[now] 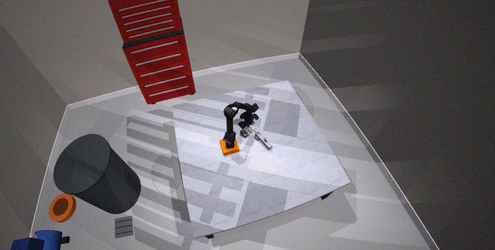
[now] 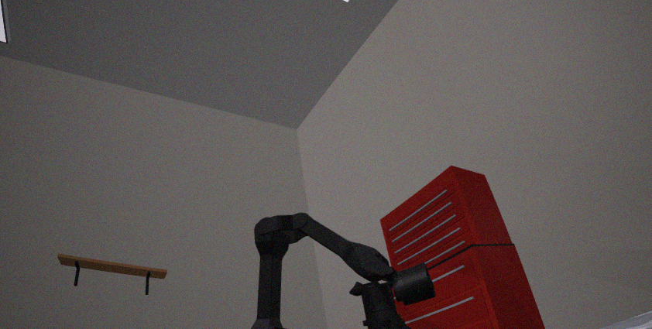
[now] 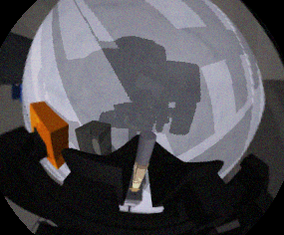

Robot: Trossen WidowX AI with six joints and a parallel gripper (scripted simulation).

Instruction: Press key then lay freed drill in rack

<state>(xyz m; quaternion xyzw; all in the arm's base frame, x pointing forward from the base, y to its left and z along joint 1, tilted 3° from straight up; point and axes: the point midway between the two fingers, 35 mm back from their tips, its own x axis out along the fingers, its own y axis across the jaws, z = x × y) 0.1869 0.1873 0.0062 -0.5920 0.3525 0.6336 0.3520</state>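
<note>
The holder block lies 60 mm to the right of my gripper tip and 50 mm behind it. Round my gripper tip: long grey fixture 170 mm to the right, 100 mm ahead, 10 mm above; drill 30 mm to the right, 30 mm above, 20 mm ahead; dark key 190 mm to the right, 110 mm ahead, 30 mm above.
</note>
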